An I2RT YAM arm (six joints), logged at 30 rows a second.
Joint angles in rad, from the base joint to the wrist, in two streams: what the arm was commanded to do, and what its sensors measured. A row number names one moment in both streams.
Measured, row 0:
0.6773, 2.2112, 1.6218, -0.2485, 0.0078, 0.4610
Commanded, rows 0 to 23:
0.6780, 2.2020, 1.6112, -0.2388, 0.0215, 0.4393
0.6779, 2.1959, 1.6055, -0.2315, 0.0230, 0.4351
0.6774, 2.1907, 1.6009, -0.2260, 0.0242, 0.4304
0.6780, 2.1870, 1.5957, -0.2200, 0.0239, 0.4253
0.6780, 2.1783, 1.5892, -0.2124, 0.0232, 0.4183
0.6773, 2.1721, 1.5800, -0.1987, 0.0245, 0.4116
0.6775, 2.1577, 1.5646, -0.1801, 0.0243, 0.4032
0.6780, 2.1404, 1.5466, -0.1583, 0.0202, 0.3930
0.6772, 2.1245, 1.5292, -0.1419, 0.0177, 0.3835
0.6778, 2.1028, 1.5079, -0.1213, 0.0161, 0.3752
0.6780, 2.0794, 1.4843, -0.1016, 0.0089, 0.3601
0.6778, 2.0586, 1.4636, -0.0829, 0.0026, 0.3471
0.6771, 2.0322, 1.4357, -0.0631, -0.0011, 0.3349
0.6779, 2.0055, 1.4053, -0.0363, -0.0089, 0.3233
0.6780, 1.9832, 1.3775, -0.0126, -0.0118, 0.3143
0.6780, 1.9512, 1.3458, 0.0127, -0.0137, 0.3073
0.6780, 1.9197, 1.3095, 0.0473, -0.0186, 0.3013
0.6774, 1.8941, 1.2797, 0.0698, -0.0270, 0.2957
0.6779, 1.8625, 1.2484, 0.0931, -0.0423, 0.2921
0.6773, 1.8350, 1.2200, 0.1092, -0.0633, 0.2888
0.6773, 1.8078, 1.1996, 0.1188, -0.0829, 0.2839
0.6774, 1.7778, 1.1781, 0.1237, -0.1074, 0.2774
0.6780, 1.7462, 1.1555, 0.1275, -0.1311, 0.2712
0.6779, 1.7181, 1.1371, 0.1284, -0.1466, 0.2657
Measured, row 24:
0.6769, 1.7733, 1.1702, 0.0513, -0.0750, 0.3004
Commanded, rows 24 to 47:
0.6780, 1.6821, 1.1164, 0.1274, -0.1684, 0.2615
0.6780, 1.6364, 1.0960, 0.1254, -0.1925, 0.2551
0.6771, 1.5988, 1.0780, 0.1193, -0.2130, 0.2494
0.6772, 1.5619, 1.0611, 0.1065, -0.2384, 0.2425
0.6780, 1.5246, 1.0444, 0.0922, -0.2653, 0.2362
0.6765, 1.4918, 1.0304, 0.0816, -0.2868, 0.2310
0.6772, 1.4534, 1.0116, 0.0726, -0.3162, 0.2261
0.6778, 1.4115, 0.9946, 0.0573, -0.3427, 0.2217
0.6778, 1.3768, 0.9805, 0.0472, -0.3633, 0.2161
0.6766, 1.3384, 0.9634, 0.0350, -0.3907, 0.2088
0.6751, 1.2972, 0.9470, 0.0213, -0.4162, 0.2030
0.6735, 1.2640, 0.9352, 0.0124, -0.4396, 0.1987
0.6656, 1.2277, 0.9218, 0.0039, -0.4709, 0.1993
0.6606, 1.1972, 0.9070, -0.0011, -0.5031, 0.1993
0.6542, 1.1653, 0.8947, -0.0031, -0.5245, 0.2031
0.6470, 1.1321, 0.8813, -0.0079, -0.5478, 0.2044
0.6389, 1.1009, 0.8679, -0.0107, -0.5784, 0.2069
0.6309, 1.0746, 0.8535, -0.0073, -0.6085, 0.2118
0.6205, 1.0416, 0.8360, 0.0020, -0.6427, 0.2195
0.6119, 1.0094, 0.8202, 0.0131, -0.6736, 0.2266
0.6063, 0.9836, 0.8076, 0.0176, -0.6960, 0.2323
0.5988, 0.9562, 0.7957, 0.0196, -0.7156, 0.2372
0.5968, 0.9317, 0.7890, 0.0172, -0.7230, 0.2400
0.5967, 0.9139, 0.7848, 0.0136, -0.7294, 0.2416
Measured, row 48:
0.5987, 0.9535, 0.7959, -0.0105, -0.6388, 0.2310
